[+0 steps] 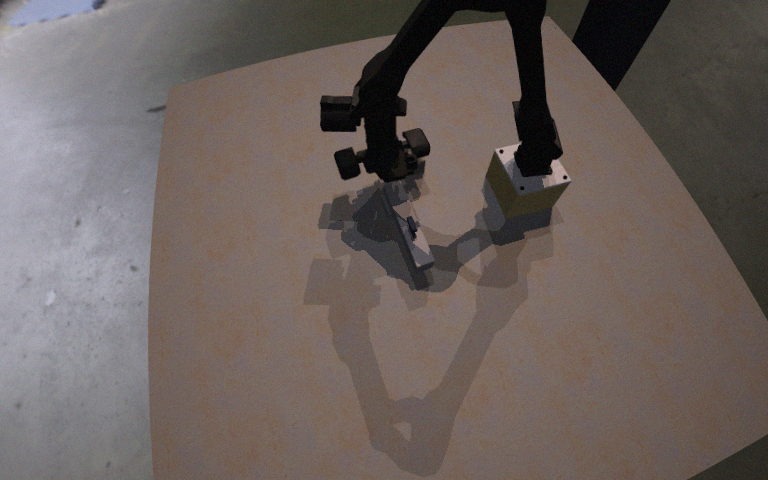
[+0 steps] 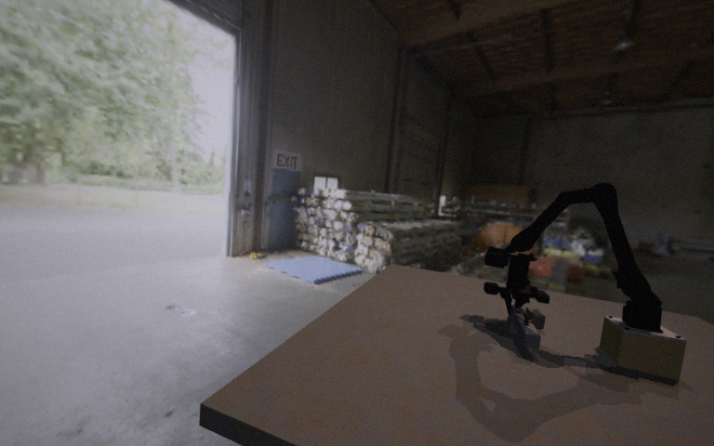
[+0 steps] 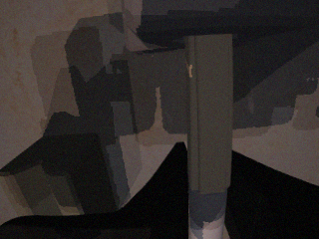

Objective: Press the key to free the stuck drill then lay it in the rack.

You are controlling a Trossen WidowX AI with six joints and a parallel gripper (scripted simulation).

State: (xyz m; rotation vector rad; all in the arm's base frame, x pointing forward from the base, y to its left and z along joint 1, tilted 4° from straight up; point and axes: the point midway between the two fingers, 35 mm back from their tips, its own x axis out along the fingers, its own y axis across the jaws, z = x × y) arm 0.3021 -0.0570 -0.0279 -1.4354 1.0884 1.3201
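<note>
Right now my gripper tip is 40 mm to the right of the drill, 30 mm below it and 10 mm past it. The rest, counted from my gripper tip: grey fixture block: 130 mm to the left, 30 mm behind, 20 mm above; then dark key: 160 mm to the left, 40 mm behind, 40 mm above.
</note>
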